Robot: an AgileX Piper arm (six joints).
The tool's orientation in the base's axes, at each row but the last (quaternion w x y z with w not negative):
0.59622, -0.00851, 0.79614, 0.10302
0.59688, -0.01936, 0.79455, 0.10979
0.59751, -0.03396, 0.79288, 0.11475
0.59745, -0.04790, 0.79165, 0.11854
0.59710, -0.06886, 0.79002, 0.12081
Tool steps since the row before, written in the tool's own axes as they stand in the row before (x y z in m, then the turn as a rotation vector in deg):
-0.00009, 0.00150, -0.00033, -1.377, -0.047, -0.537
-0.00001, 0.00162, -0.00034, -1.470, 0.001, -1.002
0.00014, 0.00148, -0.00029, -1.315, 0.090, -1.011
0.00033, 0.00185, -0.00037, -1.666, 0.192, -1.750
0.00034, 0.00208, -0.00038, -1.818, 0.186, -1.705
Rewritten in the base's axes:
-0.00049, 0.00140, 0.00040, -0.105, -0.290, 1.446
-0.00058, 0.00151, 0.00034, -0.525, -0.344, 1.665
-0.00059, 0.00138, 0.00015, -0.594, -0.247, 1.531
-0.00084, 0.00172, 0.00002, -1.208, -0.353, 2.071
-0.00097, 0.00191, 0.00000, -1.123, -0.351, 2.205

